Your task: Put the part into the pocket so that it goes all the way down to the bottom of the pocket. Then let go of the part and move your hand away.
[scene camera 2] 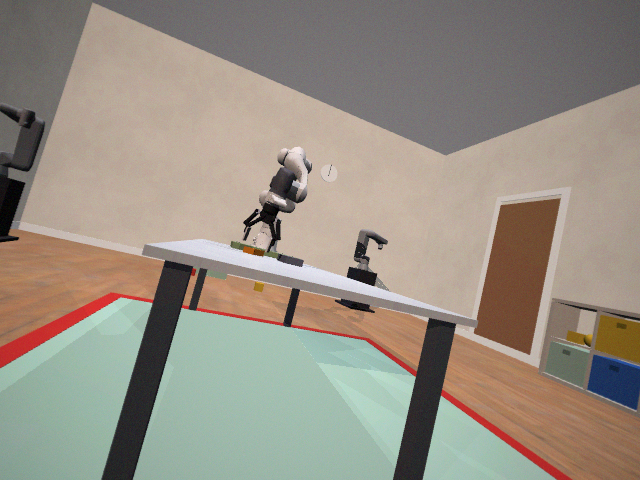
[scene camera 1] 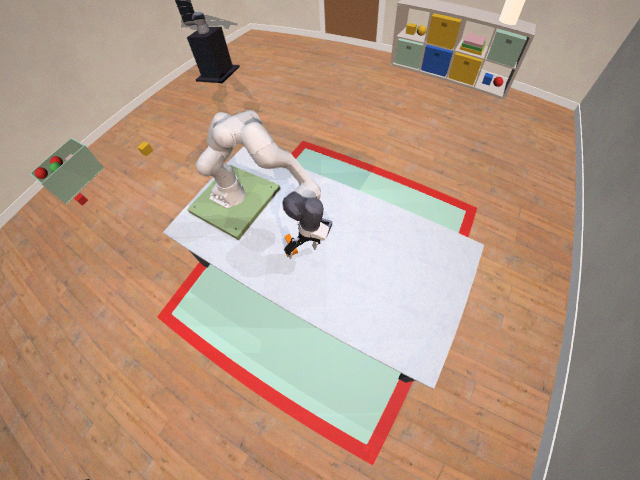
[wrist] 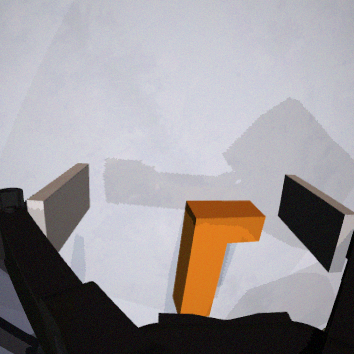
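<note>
The part, an orange L-shaped block (scene camera 1: 287, 238) (scene camera 2: 253, 251) (wrist: 202, 265), lies flat on the white table. My gripper (scene camera 1: 302, 251) (scene camera 2: 262, 238) (wrist: 187, 190) is open and empty, above the table and over the part. In the wrist view the part's short leg shows between the fingers, nearer the right finger, and the gripper body hides the far end of its long leg. A low dark grey block (scene camera 1: 329, 225) (scene camera 2: 290, 259), seemingly the pocket piece, lies beside the part, partly behind the gripper in scene camera 1. Its opening cannot be made out.
The arm's base stands on a green plate (scene camera 1: 253, 206) at one end of the white table (scene camera 1: 392, 279) (scene camera 2: 361, 290). A shelf unit (scene camera 1: 397, 36), a green bin (scene camera 1: 77, 175) and a black pedestal (scene camera 1: 209, 54) with another arm stand away from the table.
</note>
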